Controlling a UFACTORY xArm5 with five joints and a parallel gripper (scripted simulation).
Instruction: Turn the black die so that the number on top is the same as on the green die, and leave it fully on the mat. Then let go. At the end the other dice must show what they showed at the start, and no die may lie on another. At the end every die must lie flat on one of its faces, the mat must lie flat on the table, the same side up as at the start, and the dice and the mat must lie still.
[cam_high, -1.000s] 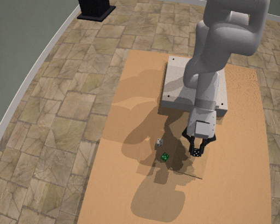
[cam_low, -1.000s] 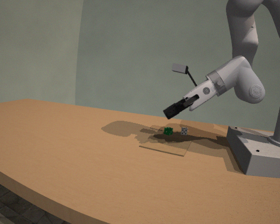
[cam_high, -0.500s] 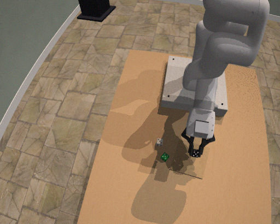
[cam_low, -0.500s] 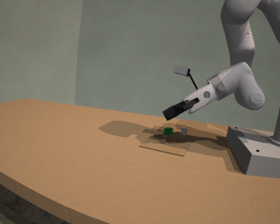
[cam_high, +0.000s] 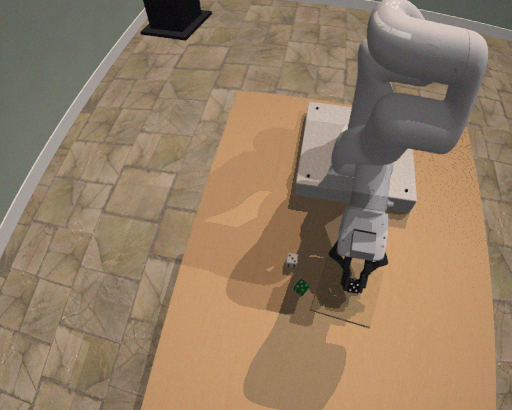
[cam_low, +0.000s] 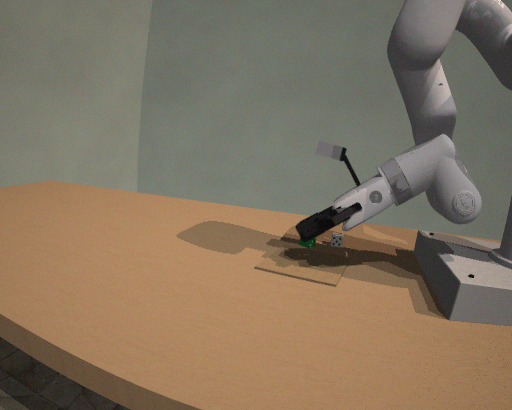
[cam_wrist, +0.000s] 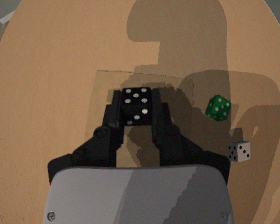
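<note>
The tan mat lies 7 cm below my hand. The rest, counted from my hand: black die (1 cm ahead); green die (3 cm ahead, 10 cm to the right, 6 cm below); white die (2 cm behind, 14 cm to the right, 6 cm below).
</note>
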